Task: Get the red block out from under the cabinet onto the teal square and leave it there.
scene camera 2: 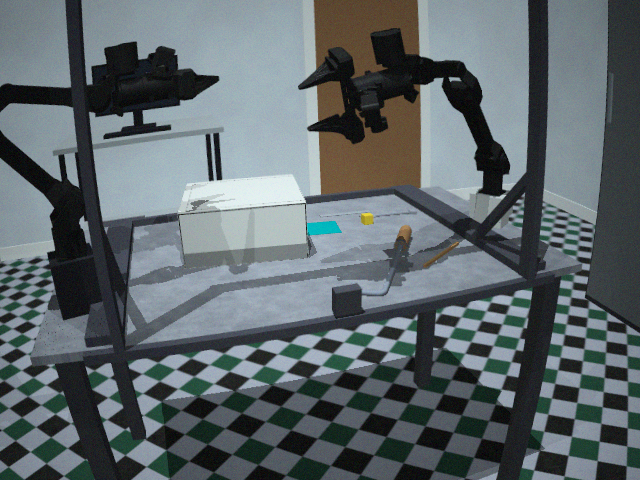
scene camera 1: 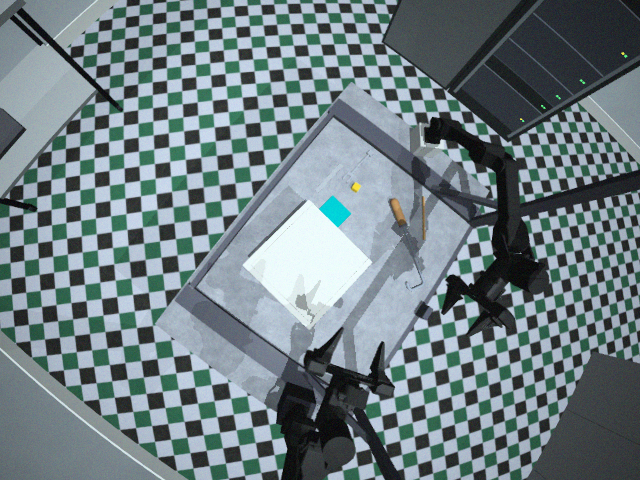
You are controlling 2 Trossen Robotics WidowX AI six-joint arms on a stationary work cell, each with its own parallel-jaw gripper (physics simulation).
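Places are measured from the left arm's base along level axes (x ahead, y left, z up), in millimetres.
Pixels of known places: left gripper, fingertip midpoint: [scene camera 2: 211, 78] [scene camera 1: 363, 334]; right gripper, fingertip midpoint: [scene camera 2: 303, 109] [scene camera 1: 453, 324]; left arm's base, link origin: [scene camera 2: 70, 254] [scene camera 1: 296, 414]; right arm's base, link origin: [scene camera 2: 492, 192] [scene camera 1: 431, 135].
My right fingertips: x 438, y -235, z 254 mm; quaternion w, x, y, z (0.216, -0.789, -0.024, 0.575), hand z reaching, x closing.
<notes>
For each thing: its top centre in the pictures, then the offset to it from my right fingertips. "pt": a spot on its surface instead.
- white cabinet, top centre: [scene camera 2: 240, 191] [scene camera 1: 309, 263] 23 mm ahead, 371 mm left, 237 mm down
- teal square, surface spot: [scene camera 2: 324, 227] [scene camera 1: 335, 211] pt 249 mm ahead, 343 mm left, 372 mm down
- small yellow cube, top centre: [scene camera 2: 367, 214] [scene camera 1: 356, 186] 362 mm ahead, 302 mm left, 348 mm down
- thin orange stick, top centre: [scene camera 2: 442, 252] [scene camera 1: 424, 217] 362 mm ahead, 2 mm left, 366 mm down
- dark block, top centre: [scene camera 2: 346, 287] [scene camera 1: 427, 313] 13 mm ahead, 106 mm right, 315 mm down
The white cabinet [scene camera 1: 307, 258] [scene camera 2: 242, 227] stands on the table. The red block does not show in either view; the space under the cabinet is hidden. The teal square [scene camera 1: 335, 211] [scene camera 2: 324, 227] lies flat beside the cabinet, with no block on its visible part. A hooked tool with an orange handle [scene camera 1: 397, 210] [scene camera 2: 403, 236] lies to the right of the cabinet. My left gripper [scene camera 1: 361, 335] [scene camera 2: 209, 81] is open and empty, raised high above the table. My right gripper [scene camera 1: 456, 323] [scene camera 2: 304, 107] is open and empty, also high up.
A small yellow cube [scene camera 1: 355, 187] [scene camera 2: 367, 218] lies near the teal square. A thin orange stick [scene camera 1: 423, 217] [scene camera 2: 440, 254] lies beside the tool's handle. A dark block [scene camera 1: 423, 310] [scene camera 2: 346, 300] sits at the table edge near the tool's hook. Dark frame posts [scene camera 2: 537, 103] rise around the table.
</notes>
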